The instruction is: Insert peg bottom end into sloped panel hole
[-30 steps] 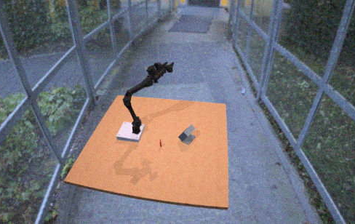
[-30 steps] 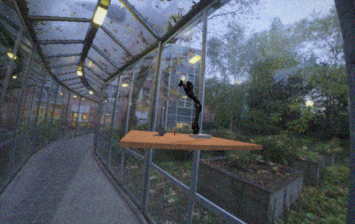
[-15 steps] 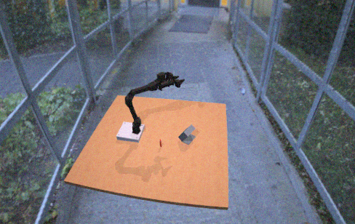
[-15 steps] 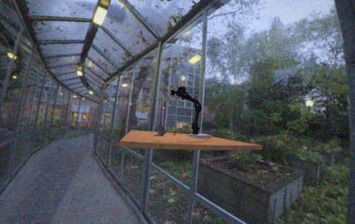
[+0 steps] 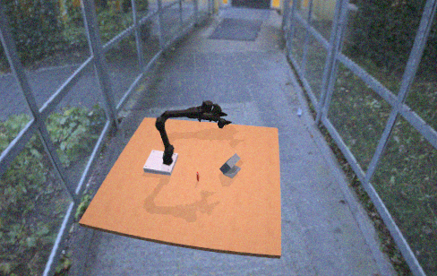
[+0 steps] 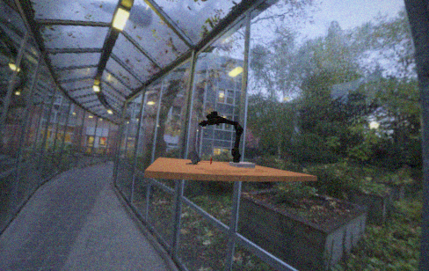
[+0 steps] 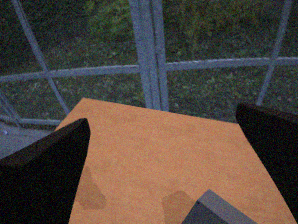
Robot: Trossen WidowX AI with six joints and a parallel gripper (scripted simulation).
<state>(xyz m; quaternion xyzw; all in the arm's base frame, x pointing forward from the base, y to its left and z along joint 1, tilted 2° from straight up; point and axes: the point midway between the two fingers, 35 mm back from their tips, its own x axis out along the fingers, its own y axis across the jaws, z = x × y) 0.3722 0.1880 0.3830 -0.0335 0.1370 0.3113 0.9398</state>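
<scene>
Now: the red peg 140 mm behind my gripper tip, 270 mm to the right of it and 340 mm below it. Round my gripper tip: grey sloped panel: 40 mm ahead, 90 mm to the right, 330 mm below.
</scene>
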